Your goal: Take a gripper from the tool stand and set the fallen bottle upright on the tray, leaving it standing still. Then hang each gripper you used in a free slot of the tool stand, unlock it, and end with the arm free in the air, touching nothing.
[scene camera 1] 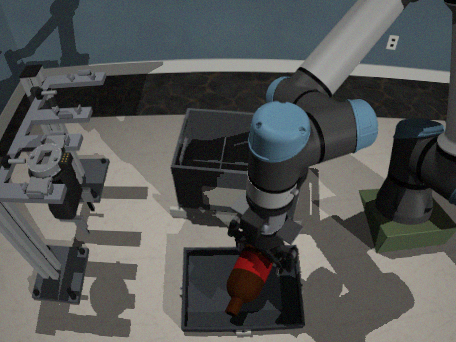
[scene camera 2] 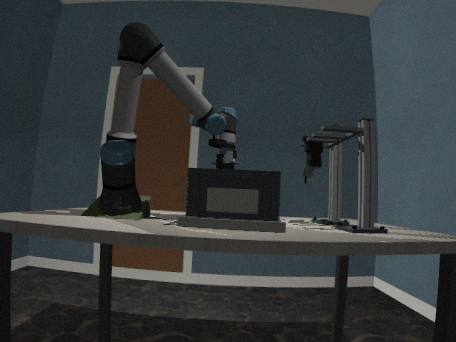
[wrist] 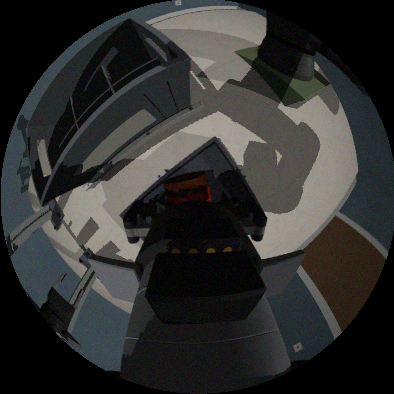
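Where they show: hand, its tool point: (scene camera 2: 225, 159); arm's base, origin of its link: (scene camera 1: 403, 207) (scene camera 2: 120, 205) (wrist: 285, 61).
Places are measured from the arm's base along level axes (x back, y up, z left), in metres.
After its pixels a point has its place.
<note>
The brown bottle with a red label (scene camera 1: 248, 277) {x -0.363, y 0.039, z 0.252 m} (wrist: 192, 194) {x -0.345, y 0.038, z 0.198 m} lies on its side in the dark tray (scene camera 1: 215, 329) {x -0.411, y -0.014, z 0.357 m} (wrist: 232, 164) {x -0.262, y -0.014, z 0.194 m}, its neck toward the tray's front edge in scene camera 1. My gripper (scene camera 1: 262, 250) (wrist: 196, 206), with black linkage fingers, is on the arm, low over the tray. It is open, its fingers apart on either side of the bottle's base end. Whether they touch the bottle cannot be told. In scene camera 2 the fingertips and the bottle are hidden behind the bin. The tool stand (scene camera 1: 75, 113) {x -0.714, y 0.303, z 0.115 m} (scene camera 2: 367, 175) {x -0.857, y 0.144, z 0.011 m} holds another gripper (scene camera 1: 65, 192) (scene camera 2: 314, 152).
A dark grey open bin (scene camera 1: 212, 171) {x -0.468, y 0.133, z 0.073 m} (scene camera 2: 200, 195) {x -0.335, y 0.055, z -0.119 m} (wrist: 165, 92) {x -0.313, y 0.085, z 0.064 m} stands behind the tray in scene camera 1, close to the wrist. The arm's base stands in a green mount (scene camera 1: 400, 236) {x -0.031, y 0.034, z 0.109 m} (wrist: 295, 95) {x -0.071, y 0.021, z 0.104 m} at the right of scene camera 1. The tool stand is at its left.
</note>
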